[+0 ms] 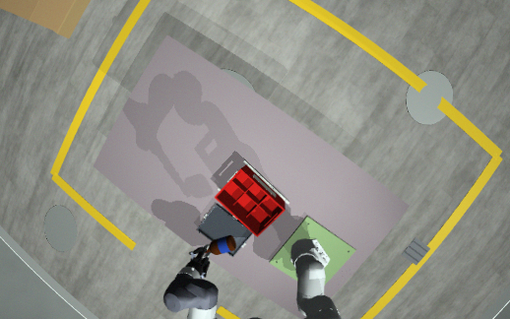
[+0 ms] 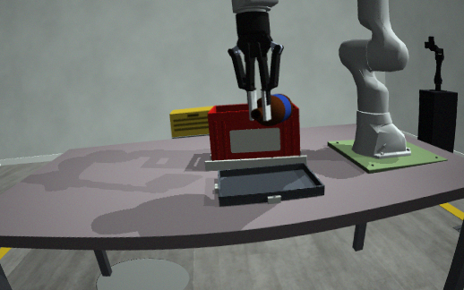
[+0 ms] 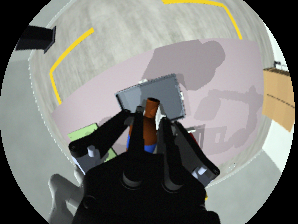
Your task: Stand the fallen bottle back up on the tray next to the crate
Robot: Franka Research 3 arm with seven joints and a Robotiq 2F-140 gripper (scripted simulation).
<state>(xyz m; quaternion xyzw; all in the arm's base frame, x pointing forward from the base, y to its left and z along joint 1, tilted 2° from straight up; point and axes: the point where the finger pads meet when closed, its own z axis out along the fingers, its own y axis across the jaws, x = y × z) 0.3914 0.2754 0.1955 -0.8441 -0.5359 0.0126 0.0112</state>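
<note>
The glass bottle is 20 mm behind my hand, 50 mm to the right of it and 20 mm below it. Round my hand: tray (10 mm behind, 50 mm to the right, 200 mm below); red crate (20 mm ahead, 300 mm to the right, 130 mm below).
</note>
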